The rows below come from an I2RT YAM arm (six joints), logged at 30 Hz.
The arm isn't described. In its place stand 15 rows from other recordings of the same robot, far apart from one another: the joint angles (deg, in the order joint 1, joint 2, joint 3, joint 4, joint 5, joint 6), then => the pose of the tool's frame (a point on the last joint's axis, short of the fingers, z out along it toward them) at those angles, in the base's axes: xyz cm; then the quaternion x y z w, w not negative.
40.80 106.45 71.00 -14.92 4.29 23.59 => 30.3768 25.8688 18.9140 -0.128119 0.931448 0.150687 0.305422
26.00 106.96 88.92 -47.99 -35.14 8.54 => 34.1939 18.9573 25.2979 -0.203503 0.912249 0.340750 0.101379
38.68 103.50 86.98 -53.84 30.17 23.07 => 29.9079 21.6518 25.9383 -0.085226 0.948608 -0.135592 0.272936
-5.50 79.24 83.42 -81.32 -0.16 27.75 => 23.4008 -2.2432 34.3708 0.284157 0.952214 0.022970 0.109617
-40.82 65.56 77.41 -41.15 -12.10 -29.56 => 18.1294 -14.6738 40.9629 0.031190 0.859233 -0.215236 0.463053
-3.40 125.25 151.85 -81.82 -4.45 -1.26 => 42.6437 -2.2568 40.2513 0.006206 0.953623 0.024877 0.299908
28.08 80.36 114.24 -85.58 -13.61 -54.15 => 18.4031 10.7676 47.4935 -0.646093 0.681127 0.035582 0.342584
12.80 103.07 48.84 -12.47 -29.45 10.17 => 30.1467 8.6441 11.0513 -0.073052 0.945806 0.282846 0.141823
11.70 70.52 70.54 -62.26 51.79 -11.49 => 22.2730 1.7559 33.7507 -0.072905 0.876563 -0.423575 0.216580
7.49 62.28 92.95 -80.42 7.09 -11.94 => 14.7272 1.4931 44.0340 -0.137172 0.927298 -0.071346 0.340898
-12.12 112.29 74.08 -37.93 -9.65 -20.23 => 36.8763 -7.3087 14.7456 -0.080072 0.985983 0.046700 0.138730
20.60 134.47 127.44 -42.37 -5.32 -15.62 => 49.1830 18.8393 24.8360 -0.306525 0.885462 0.058542 0.344344
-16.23 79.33 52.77 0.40 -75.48 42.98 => 28.9537 -4.8389 28.0497 0.050215 0.743469 0.602155 0.286602
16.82 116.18 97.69 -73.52 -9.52 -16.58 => 36.5896 11.6761 22.0579 0.284931 -0.954790 -0.082933 0.017653
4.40 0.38 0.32 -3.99 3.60 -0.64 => 11.0169 0.6235 16.7260 -0.010762 0.731524 -0.000617 0.681730
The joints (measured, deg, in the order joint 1, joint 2, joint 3, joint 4, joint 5, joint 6), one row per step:
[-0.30, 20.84, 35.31, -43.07, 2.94, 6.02]
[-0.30, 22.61, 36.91, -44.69, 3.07, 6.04]
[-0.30, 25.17, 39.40, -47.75, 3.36, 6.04]
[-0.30, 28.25, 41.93, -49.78, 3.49, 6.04]
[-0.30, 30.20, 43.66, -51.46, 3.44, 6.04]
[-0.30, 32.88, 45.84, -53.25, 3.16, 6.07]
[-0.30, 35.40, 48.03, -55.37, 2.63, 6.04]
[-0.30, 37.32, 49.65, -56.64, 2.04, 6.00]
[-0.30, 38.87, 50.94, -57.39, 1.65, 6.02]
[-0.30, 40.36, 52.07, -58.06, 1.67, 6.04]
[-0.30, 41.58, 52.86, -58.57, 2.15, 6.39]
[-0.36, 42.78, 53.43, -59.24, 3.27, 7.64]
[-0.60, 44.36, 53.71, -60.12, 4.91, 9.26]
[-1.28, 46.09, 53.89, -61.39, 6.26, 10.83]
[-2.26, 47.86, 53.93, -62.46, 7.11, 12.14]
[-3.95, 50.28, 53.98, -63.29, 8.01, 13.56]
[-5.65, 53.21, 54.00, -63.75, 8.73, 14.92]
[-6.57, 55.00, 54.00, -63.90, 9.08, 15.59]
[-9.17, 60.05, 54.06, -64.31, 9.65, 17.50]
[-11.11, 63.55, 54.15, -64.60, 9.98, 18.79]
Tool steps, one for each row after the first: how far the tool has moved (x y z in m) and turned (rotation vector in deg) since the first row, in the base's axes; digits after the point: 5 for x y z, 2 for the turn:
[0.00168, -0.00009, 0.00394, -0.04, 1.79, -0.12]
[0.00343, -0.00028, 0.00938, -0.17, 4.92, -0.37]
[0.00811, -0.00038, 0.01587, -0.24, 7.50, -0.48]
[0.01076, -0.00037, 0.01995, -0.21, 9.40, -0.43]
[0.01546, -0.00022, 0.02511, -0.02, 11.69, -0.21]
[0.01953, 0.00009, 0.02990, 0.27, 14.14, 0.24]
[0.02331, 0.00044, 0.03365, 0.60, 15.71, 0.74]
[0.02686, 0.00066, 0.03687, 0.87, 16.71, 1.03]
[0.03051, 0.00063, 0.03935, 0.88, 17.74, 1.00]
[0.03368, 0.00031, 0.04066, 0.88, 18.67, 0.40]
[0.03668, -0.00053, 0.04060, 1.18, 19.89, -1.33]
[0.04076, -0.00213, 0.03800, 1.41, 21.93, -3.90]
[0.04462, -0.00462, 0.03406, 1.78, 24.56, -6.66]
[0.04870, -0.00764, 0.02949, 2.31, 27.18, -9.18]
[0.05484, -0.01278, 0.02373, 3.01, 30.14, -12.53]
[0.06271, -0.01840, 0.01675, 3.80, 33.26, -15.72]
[0.06751, -0.02168, 0.01233, 4.21, 35.07, -17.38]
[0.08003, -0.03146, -0.00065, 5.73, 40.08, -21.79]
[0.08766, -0.03920, -0.01009, 6.90, 43.49, -24.92]

